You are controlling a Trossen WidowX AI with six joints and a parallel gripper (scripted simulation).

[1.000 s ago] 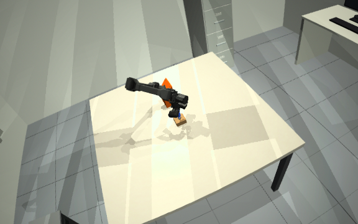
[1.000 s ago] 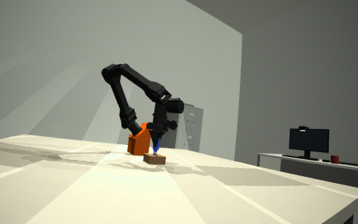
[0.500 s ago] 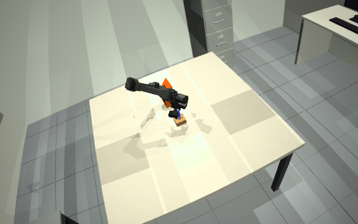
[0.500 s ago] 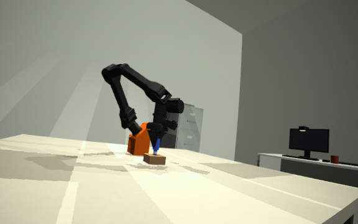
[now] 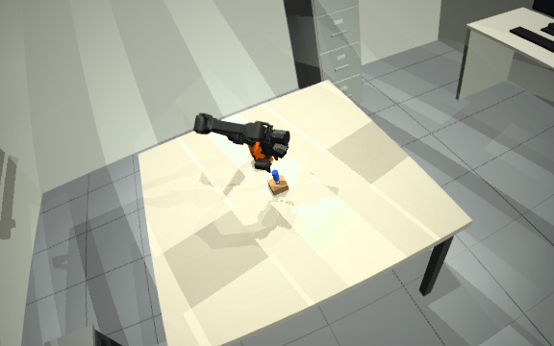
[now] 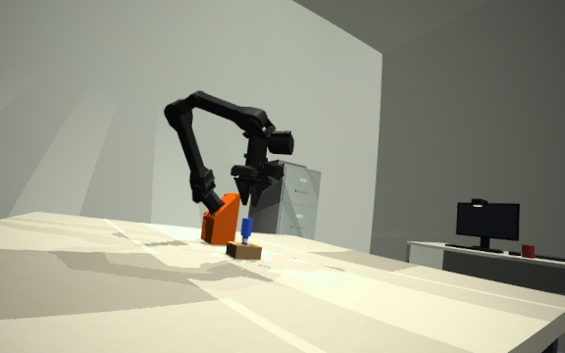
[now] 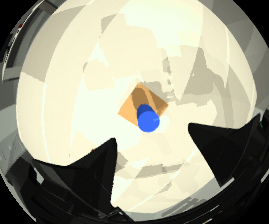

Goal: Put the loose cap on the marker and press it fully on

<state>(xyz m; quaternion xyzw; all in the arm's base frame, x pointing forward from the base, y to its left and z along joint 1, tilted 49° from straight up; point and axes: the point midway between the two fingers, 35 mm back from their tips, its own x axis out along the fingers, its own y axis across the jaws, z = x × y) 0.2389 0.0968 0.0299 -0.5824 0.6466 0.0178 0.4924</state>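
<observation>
Now: the blue marker cap 6 cm below my gripper tip.
</observation>
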